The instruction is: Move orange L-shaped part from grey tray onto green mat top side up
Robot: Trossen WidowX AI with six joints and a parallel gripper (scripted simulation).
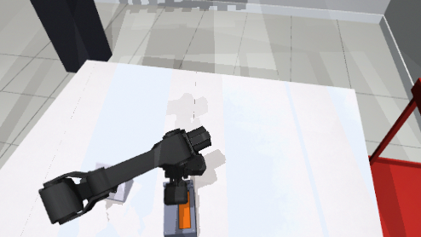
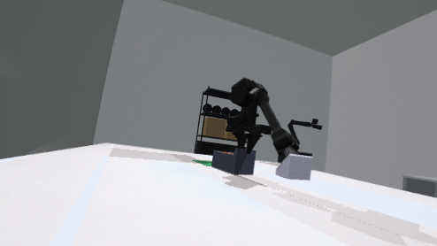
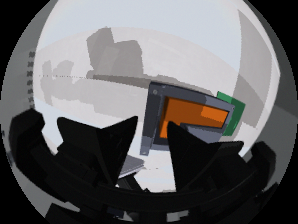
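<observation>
Now: gripper tip 50 mm to the left of the orange L-shaped part, 30 mm above it and 10 mm short of it. From my gripper tip the other things lie so: green mat: 210 mm to the right, 90 mm below, 60 mm ahead.
</observation>
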